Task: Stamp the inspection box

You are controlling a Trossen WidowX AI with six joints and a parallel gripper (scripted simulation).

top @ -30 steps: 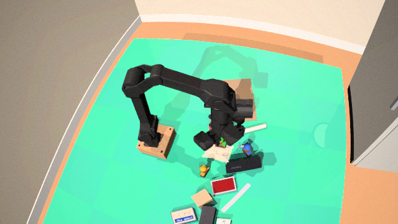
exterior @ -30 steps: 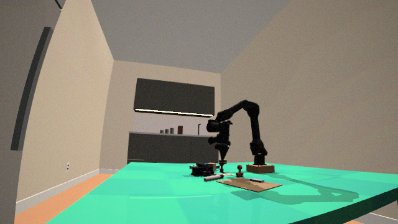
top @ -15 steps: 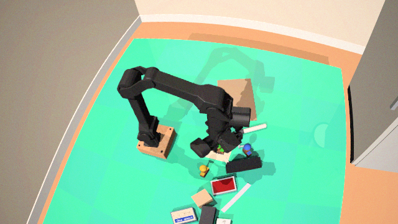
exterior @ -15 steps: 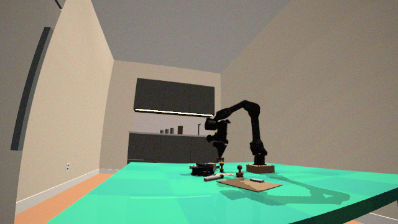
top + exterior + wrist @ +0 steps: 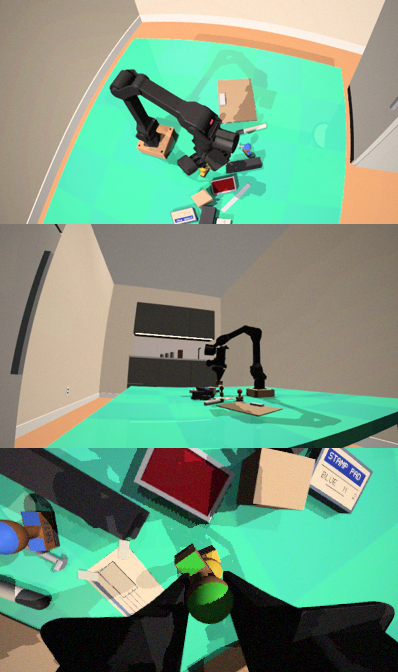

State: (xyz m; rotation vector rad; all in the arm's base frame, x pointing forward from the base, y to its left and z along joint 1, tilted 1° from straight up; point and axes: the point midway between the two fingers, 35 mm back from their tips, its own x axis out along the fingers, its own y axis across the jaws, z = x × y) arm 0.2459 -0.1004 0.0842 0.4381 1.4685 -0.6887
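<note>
My gripper tip is now 80 mm above the yellow-knobbed stamp and 20 mm past it. Also, from my gripper tip: red ink pad (90 mm below, 60 mm ahead, 50 mm to the right); then green-knobbed stamp (10 mm below); then cream card (100 mm to the left, 100 mm below, 20 mm ahead).
</note>
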